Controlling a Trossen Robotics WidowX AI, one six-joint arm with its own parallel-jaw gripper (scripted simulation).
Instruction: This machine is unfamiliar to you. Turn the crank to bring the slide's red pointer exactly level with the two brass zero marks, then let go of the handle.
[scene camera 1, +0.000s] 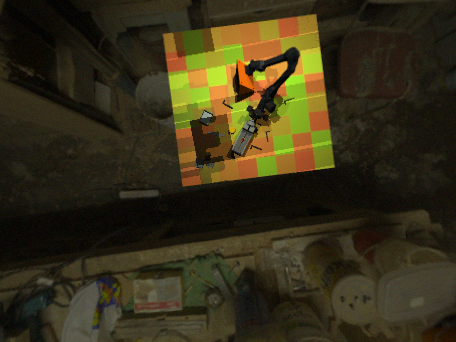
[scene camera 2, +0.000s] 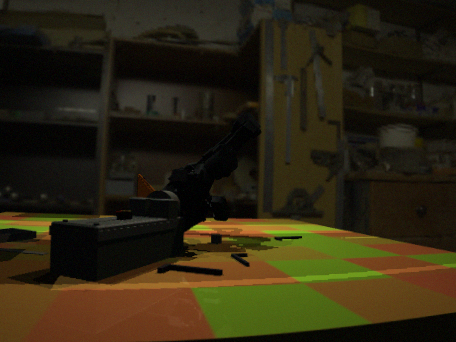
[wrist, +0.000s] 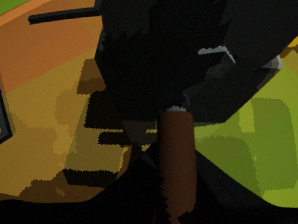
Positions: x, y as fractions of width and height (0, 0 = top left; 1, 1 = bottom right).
Scene:
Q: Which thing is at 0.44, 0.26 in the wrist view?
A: A grey slide machine.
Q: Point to my gripper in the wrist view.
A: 0.57, 0.67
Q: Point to my gripper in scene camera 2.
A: At 0.38, 0.69

